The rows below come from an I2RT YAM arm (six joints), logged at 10 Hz.
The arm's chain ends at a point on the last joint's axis. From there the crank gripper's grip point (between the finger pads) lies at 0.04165 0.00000 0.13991 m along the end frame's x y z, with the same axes.
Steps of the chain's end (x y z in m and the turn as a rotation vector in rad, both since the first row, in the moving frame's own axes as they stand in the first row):
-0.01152, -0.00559, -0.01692, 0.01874, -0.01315, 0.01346
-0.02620, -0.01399, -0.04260, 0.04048, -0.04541, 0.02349
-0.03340, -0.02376, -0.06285, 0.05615, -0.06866, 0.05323
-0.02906, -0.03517, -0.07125, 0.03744, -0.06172, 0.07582
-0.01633, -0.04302, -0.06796, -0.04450, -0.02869, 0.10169
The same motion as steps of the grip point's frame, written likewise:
-0.01335, -0.00767, -0.01640, 0.01874, -0.01315, 0.01346
-0.03254, -0.01878, -0.04095, 0.04048, -0.04541, 0.02349
-0.04294, -0.02972, -0.06048, 0.05615, -0.06866, 0.05323
-0.03768, -0.03762, -0.06899, 0.03744, -0.06172, 0.07582
-0.02088, -0.03276, -0.06706, -0.04450, -0.02869, 0.10169

